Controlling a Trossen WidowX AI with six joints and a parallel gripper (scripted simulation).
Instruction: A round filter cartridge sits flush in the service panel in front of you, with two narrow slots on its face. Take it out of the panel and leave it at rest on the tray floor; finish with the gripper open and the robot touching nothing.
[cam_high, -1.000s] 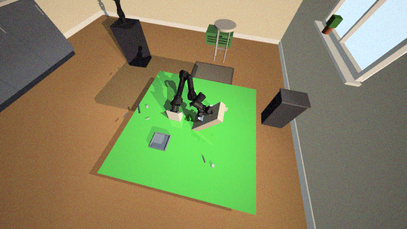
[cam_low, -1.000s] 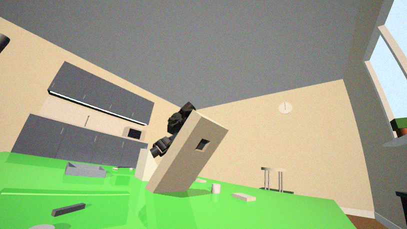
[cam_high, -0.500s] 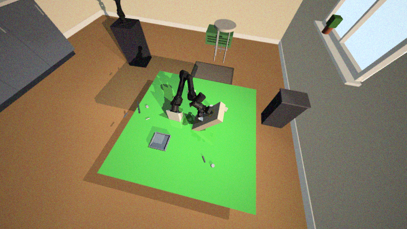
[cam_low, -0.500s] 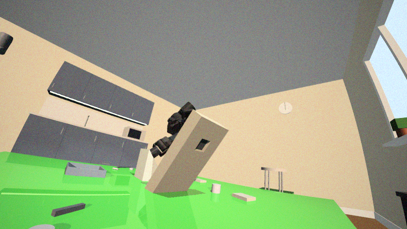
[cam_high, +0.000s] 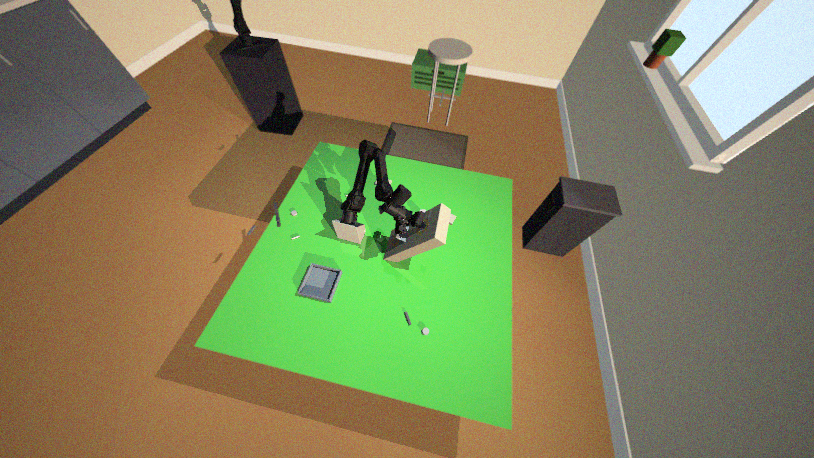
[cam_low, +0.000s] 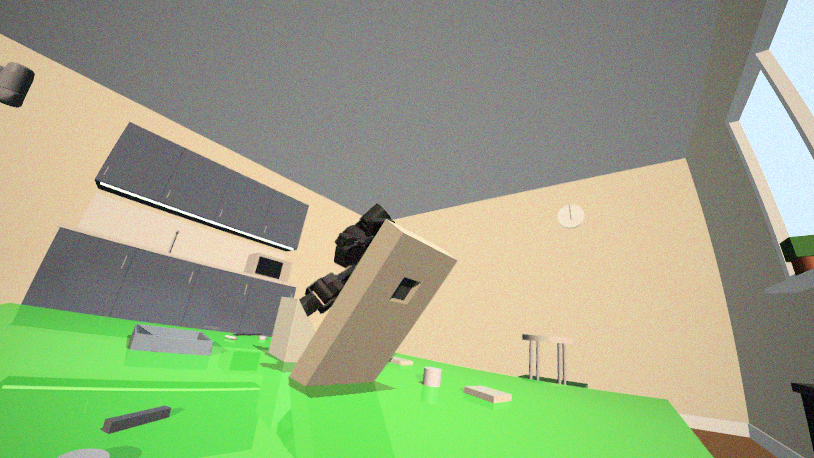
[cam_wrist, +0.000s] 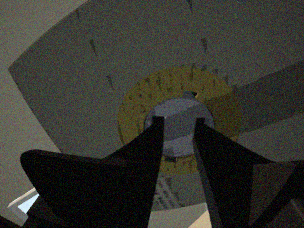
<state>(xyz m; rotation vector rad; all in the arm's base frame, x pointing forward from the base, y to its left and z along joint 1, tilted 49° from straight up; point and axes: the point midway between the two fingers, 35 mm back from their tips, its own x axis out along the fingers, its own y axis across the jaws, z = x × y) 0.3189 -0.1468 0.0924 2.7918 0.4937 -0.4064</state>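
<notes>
My gripper tip is now 1 cm short of the grey round filter cartridge and 1 cm above it. Also, from my gripper tip: beige service panel 8 cm below, 4 cm behind; grey tray 44 cm behind, 25 cm to the right, 22 cm below.
</notes>
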